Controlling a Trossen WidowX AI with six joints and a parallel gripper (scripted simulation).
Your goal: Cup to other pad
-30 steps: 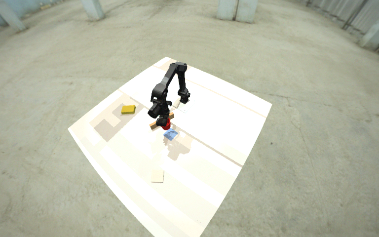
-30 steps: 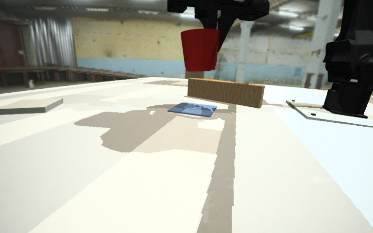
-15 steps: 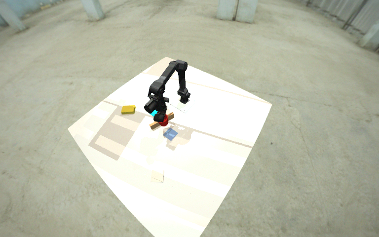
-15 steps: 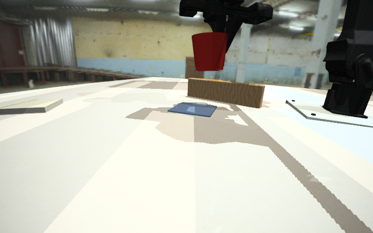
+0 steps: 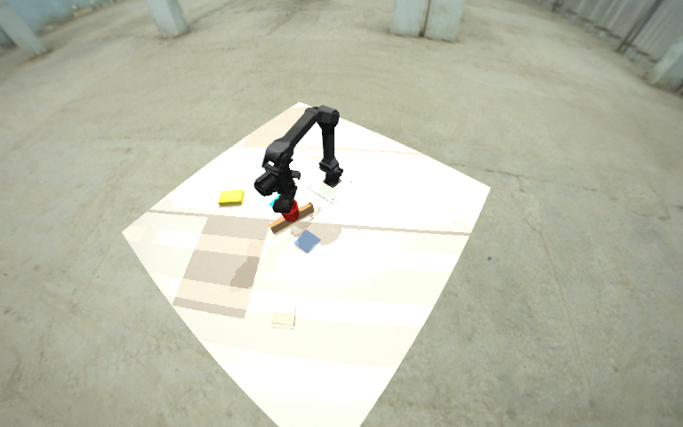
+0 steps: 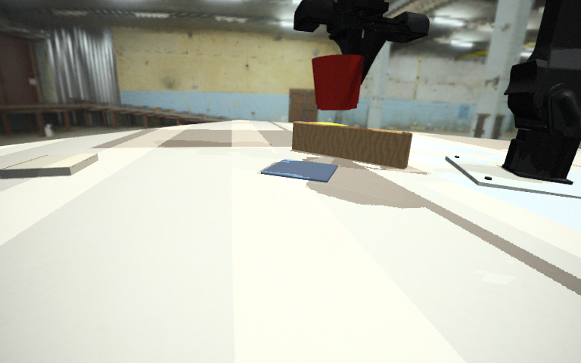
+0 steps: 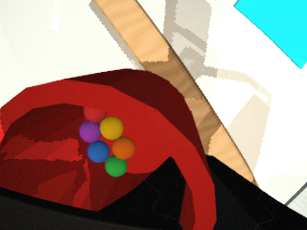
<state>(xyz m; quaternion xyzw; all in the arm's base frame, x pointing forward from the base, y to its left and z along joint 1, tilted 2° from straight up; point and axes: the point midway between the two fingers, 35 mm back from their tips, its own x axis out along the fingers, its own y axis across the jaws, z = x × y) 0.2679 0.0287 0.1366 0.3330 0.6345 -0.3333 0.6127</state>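
The cyan pad lies 20 mm behind my gripper tip, 120 mm to the right of it and 120 mm below it. Also, from my gripper tip: wooden bar (10 mm ahead, 10 mm to the right, 100 mm below); then blue pad (40 mm ahead, 110 mm to the left, 120 mm below); then red cup (30 mm ahead, 20 mm to the left).
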